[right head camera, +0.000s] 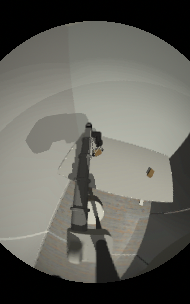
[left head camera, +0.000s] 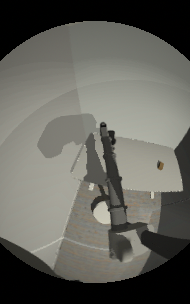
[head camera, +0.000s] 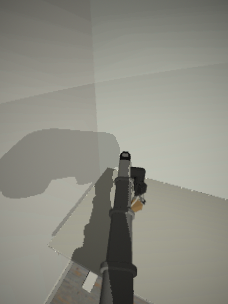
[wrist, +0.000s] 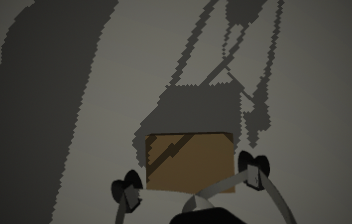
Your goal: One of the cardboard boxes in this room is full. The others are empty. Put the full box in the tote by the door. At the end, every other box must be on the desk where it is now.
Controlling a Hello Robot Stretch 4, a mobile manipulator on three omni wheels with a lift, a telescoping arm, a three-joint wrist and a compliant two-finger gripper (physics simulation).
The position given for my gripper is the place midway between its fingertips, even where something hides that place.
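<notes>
My gripper (wrist: 189, 173). Pale desk (left head camera: 136, 160).
</notes>
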